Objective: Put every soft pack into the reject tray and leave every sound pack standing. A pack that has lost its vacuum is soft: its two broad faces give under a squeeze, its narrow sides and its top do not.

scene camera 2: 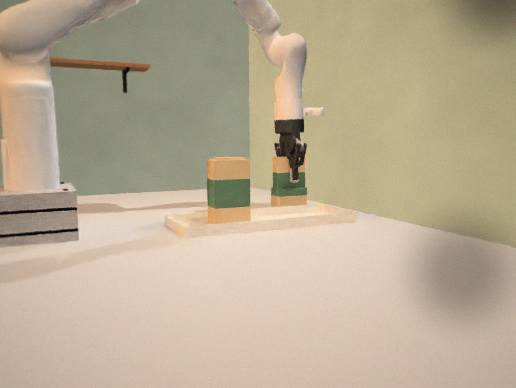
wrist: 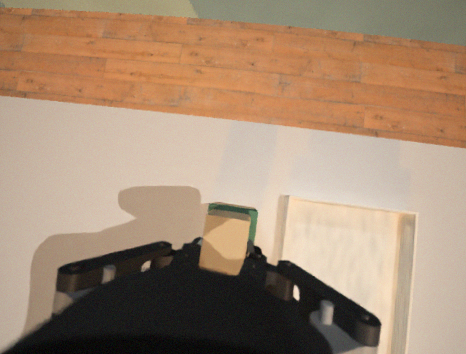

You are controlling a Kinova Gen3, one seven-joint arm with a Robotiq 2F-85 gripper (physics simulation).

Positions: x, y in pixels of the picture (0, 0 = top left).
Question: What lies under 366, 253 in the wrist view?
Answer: A reject tray.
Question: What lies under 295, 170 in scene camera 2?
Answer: My gripper.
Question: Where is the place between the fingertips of my gripper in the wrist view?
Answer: At 227, 247
